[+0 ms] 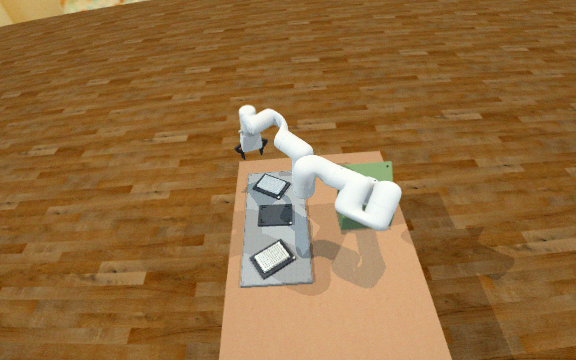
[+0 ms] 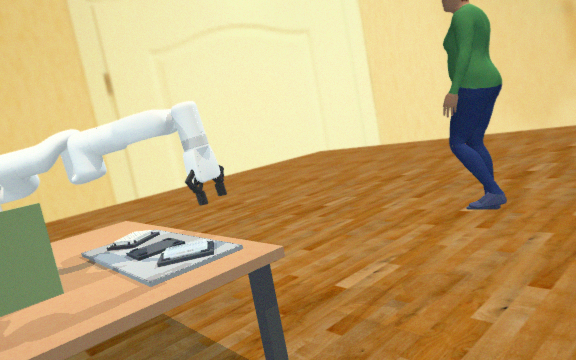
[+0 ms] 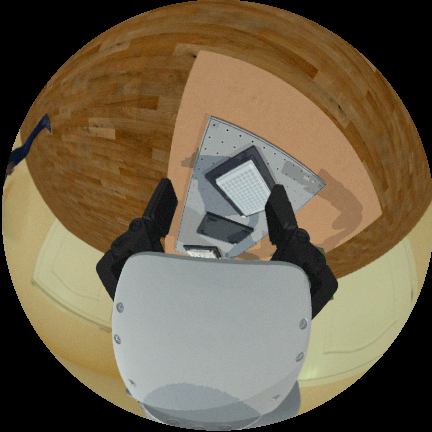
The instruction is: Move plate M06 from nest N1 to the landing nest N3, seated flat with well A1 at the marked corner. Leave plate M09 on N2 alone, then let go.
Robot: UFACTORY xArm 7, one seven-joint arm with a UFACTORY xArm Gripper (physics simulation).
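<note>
A pale blue well plate (image 1: pixel 272 185) (image 2: pixel 187 249) (image 3: pixel 245 187) sits in a dark nest at the far end of the grey board (image 1: pixel 300 276) (image 2: pixel 150 274) (image 3: pixel 207 145). A cream well plate (image 1: pixel 273 256) (image 2: pixel 134 238) (image 3: pixel 202 253) sits in another dark nest at the other end. An empty dark nest (image 1: pixel 275 215) (image 2: pixel 155 247) (image 3: pixel 225 228) lies between them. Plate and nest labels are not legible, so I cannot tell which plate is M06. My gripper (image 1: pixel 252 155) (image 2: pixel 212 199) (image 3: pixel 220 191) is open and empty, raised well above the board, near the pale blue plate's end.
The board lies on an orange-brown table (image 1: pixel 330 320) (image 2: pixel 100 311) (image 3: pixel 240 90). A green panel (image 1: pixel 376 171) (image 2: pixel 30 260) stands by the arm's base. The white arm stretches over the table. A person (image 2: pixel 470 55) in a green top stands beyond the table.
</note>
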